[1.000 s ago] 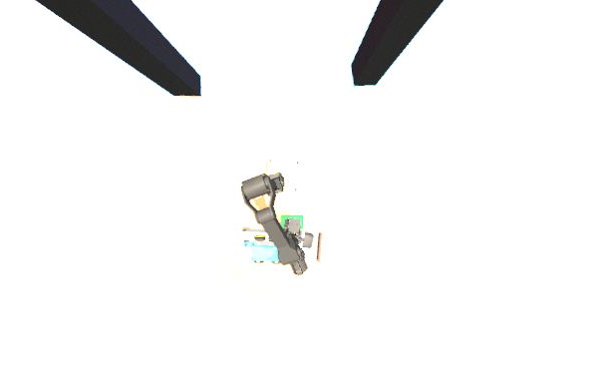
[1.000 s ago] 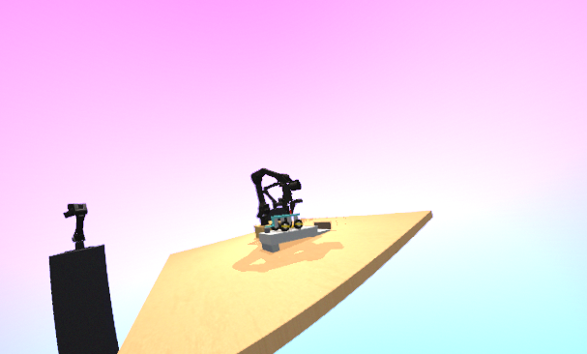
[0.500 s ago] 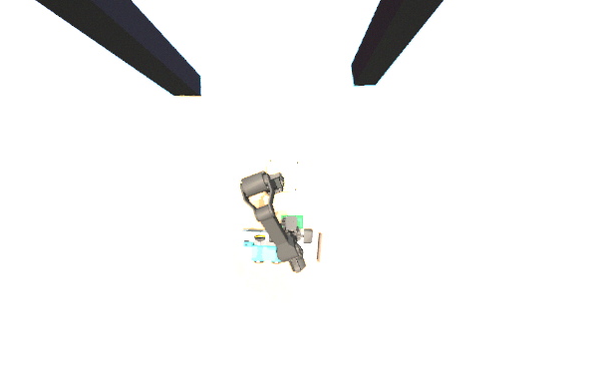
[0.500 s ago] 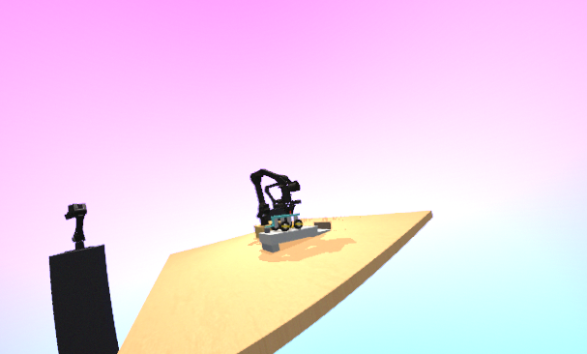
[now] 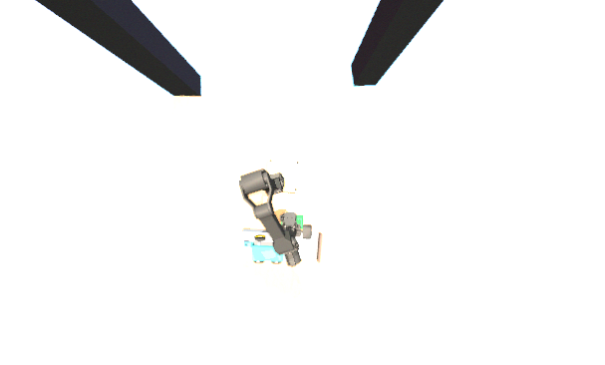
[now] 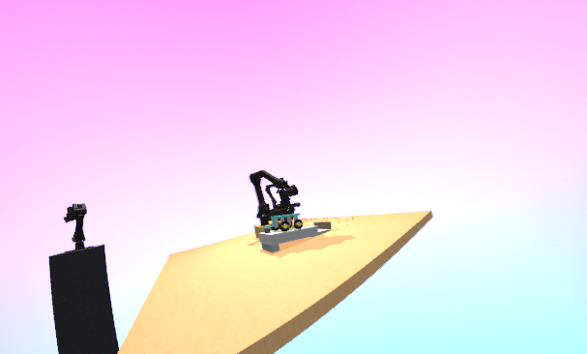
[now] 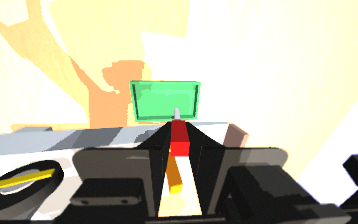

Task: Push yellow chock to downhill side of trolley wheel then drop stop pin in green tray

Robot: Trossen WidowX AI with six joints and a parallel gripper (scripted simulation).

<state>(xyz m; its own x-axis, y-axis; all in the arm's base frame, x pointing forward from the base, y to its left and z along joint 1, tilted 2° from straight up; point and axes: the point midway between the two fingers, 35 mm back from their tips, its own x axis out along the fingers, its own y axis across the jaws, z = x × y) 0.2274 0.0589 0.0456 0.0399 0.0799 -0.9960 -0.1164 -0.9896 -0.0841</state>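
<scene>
My gripper tip is 1 cm to the left of the green tray and 11 cm above it. Round my gripper tip: yellow chock: 6 cm ahead, 4 cm to the right, 2 cm below; red-headed stop pin: right at my gripper tip; cyan trolley: 10 cm ahead, 13 cm to the right, 2 cm above.
</scene>
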